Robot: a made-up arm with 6 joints. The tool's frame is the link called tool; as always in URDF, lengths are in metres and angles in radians. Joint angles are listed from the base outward.
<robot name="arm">
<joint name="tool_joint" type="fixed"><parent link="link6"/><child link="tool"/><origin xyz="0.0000 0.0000 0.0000"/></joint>
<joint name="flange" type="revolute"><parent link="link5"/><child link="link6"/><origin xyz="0.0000 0.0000 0.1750"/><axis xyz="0 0 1"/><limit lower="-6.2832" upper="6.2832"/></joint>
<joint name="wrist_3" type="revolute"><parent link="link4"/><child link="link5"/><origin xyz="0.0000 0.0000 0.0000"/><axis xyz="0 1 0"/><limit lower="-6.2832" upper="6.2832"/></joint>
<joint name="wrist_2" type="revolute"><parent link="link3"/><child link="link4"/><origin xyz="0.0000 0.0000 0.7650"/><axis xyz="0 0 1"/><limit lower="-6.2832" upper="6.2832"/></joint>
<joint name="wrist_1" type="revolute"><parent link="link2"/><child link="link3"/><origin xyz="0.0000 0.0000 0.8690"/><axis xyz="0 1 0"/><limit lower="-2.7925" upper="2.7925"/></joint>
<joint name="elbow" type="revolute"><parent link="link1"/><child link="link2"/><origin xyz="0.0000 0.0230 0.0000"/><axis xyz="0 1 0"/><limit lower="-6.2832" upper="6.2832"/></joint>
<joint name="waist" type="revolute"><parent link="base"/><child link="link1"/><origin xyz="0.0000 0.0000 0.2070"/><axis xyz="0 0 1"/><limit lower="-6.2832" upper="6.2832"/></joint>
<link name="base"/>
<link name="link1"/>
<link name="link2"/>
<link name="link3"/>
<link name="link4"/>
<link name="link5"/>
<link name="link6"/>
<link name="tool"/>
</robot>
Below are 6 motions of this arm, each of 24 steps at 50 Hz.
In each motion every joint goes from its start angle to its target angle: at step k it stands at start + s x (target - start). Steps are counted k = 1, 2, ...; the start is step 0. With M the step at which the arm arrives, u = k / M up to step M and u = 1 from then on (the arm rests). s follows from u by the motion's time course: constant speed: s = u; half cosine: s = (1 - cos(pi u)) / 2; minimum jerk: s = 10 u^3 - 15 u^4 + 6 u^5.
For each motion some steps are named. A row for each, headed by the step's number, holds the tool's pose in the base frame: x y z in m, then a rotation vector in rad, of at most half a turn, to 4 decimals.
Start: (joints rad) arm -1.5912 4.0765 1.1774 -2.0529 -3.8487 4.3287
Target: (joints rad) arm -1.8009 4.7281 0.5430 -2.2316 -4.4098 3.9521
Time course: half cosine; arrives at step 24
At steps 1, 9, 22, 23, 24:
1: -0.0509 1.2710 -0.0266 2.3409 1.4627 -1.2602
9: 0.0250 1.3852 0.1218 -2.3954 -1.3924 1.2238
22: 0.2368 1.5116 0.5015 -2.1700 -1.1006 0.8042
23: 0.2410 1.5121 0.5091 -2.1661 -1.0961 0.7948
24: 0.2424 1.5123 0.5116 -2.1647 -1.0946 0.7917

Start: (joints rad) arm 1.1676 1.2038 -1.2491 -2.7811 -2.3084 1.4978
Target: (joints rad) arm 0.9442 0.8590 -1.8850 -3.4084 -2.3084 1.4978
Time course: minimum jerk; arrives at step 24
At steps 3, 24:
3: 0.2907 0.8453 1.1768 -2.2524 -0.0293 -0.0933
24: 0.1082 0.1305 1.2169 -1.1669 0.6322 -0.5684

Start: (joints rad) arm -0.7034 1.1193 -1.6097 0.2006 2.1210 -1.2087
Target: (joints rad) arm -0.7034 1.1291 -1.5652 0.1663 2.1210 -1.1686
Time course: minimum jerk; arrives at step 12
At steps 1, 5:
1: 0.4870 -0.3439 1.2491 -0.6896 1.7016 -1.3619
5: 0.4965 -0.3542 1.2501 -0.6679 1.7266 -1.3431

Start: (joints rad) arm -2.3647 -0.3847 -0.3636 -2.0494 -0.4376 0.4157
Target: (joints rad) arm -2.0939 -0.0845 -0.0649 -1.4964 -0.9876 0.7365
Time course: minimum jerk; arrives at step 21
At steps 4, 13, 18, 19, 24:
4: 0.6955 0.5696 1.7339 0.6786 0.3926 2.0997
13: 0.3595 0.2565 1.9050 1.1765 -0.3697 2.7109
18: 0.2600 0.1126 1.9227 -1.2883 0.6175 -2.6247
19: 0.2547 0.1038 1.9230 -1.2869 0.6269 -2.6013
24: 0.2522 0.0996 1.9231 -1.2862 0.6312 -2.5903

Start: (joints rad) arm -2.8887 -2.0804 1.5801 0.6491 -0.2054 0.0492
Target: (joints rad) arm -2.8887 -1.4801 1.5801 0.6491 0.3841 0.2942
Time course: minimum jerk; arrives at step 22
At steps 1, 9, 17, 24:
1: 1.1936 0.3069 0.5917 -0.8178 0.0332 -2.0609
9: 1.0772 0.2556 0.8399 -0.3609 0.0907 -2.0884
17: 0.7644 0.1377 1.1701 0.4338 0.1027 -1.9331
24: 0.7136 0.1197 1.2031 0.5393 0.0956 -1.8932

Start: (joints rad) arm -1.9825 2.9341 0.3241 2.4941 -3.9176 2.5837
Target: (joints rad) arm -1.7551 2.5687 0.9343 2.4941 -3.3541 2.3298
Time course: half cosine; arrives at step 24
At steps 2, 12, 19, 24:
2: 0.0076 -0.2249 -1.2882 0.4466 0.8901 -1.7310
12: -0.0036 -0.2607 -1.2059 0.3680 0.7185 -1.7823
19: -0.0080 -0.2862 -1.1158 0.3393 0.5748 -1.8291
24: -0.0084 -0.2920 -1.0892 0.3368 0.5376 -1.8420

